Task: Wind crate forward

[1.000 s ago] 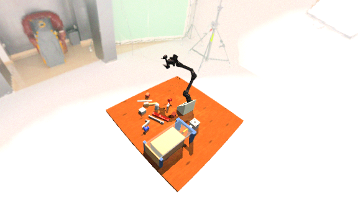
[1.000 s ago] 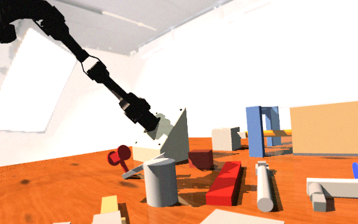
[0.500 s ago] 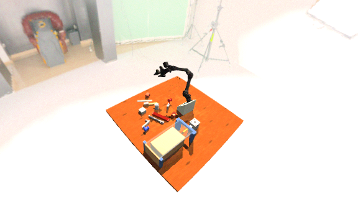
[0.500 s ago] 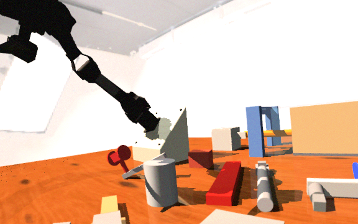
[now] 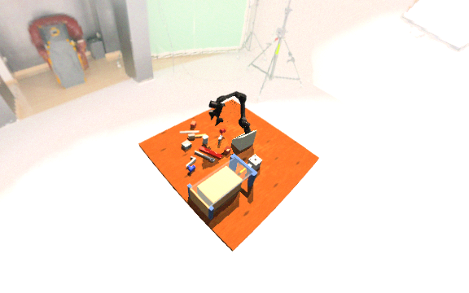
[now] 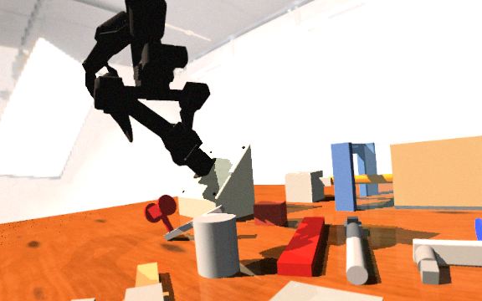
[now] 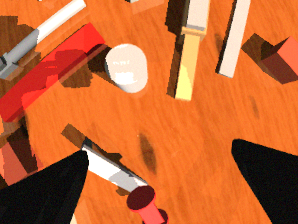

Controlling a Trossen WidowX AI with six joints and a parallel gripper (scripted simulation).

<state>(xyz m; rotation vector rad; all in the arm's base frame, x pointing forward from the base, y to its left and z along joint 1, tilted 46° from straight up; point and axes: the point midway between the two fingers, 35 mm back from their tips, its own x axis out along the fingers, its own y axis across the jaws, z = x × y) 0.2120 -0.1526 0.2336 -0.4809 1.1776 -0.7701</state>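
The red knob is 140 mm below my gripper tip, 90 mm behind it and 50 mm to the left of it. Also, from my gripper tip: blue piece: 420 mm ahead, 170 mm to the left, 160 mm below; red bar: 170 mm below, 160 mm ahead, 140 mm to the left; tan brush: 160 mm below, 120 mm ahead, 110 mm to the right.
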